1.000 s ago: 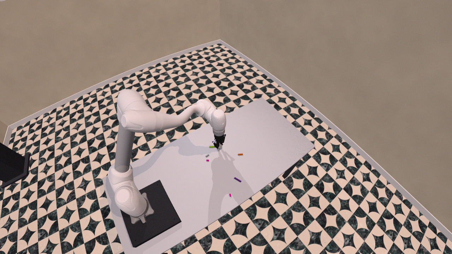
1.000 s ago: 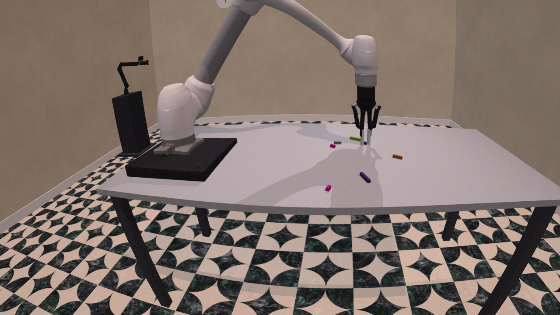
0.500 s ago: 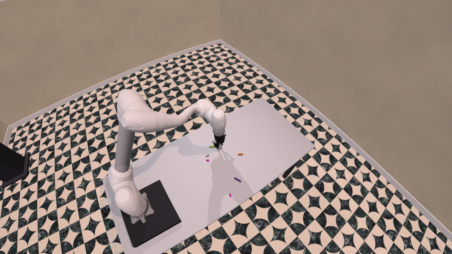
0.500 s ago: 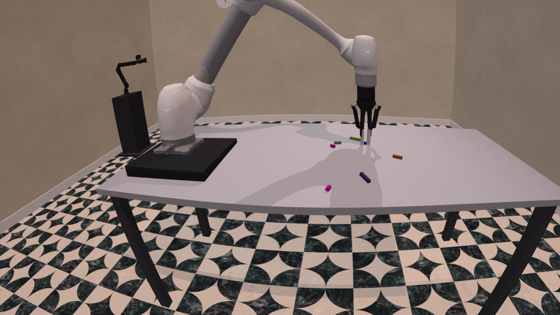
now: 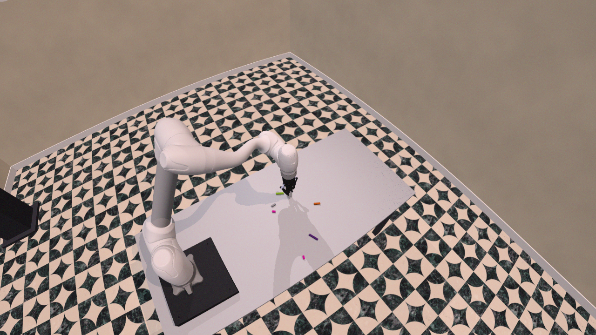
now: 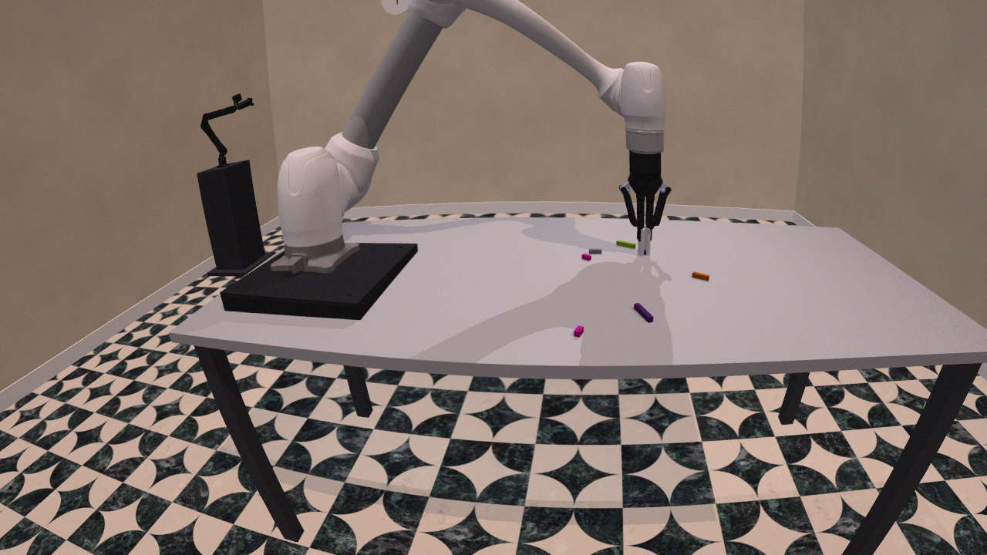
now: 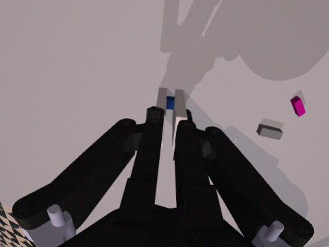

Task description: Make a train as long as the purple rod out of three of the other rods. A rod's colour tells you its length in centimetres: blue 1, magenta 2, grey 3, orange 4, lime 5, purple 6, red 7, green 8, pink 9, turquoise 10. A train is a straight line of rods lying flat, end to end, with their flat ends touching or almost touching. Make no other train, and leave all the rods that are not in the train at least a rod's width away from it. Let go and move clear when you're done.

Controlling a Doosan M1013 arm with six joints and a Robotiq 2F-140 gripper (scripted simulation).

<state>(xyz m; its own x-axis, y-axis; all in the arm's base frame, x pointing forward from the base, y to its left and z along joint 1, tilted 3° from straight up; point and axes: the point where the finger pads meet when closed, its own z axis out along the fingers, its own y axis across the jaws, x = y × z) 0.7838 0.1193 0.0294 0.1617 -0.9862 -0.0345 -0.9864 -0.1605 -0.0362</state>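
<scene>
Right now my hand is 40 mm past the lime rod, 50 mm to the right of it and 30 mm above it. From my hand the other things lie so: grey rod 120 mm behind, 30 mm below; small blue rod 30 mm below; orange rod 110 mm ahead, 140 mm to the right, 30 mm below.
</scene>
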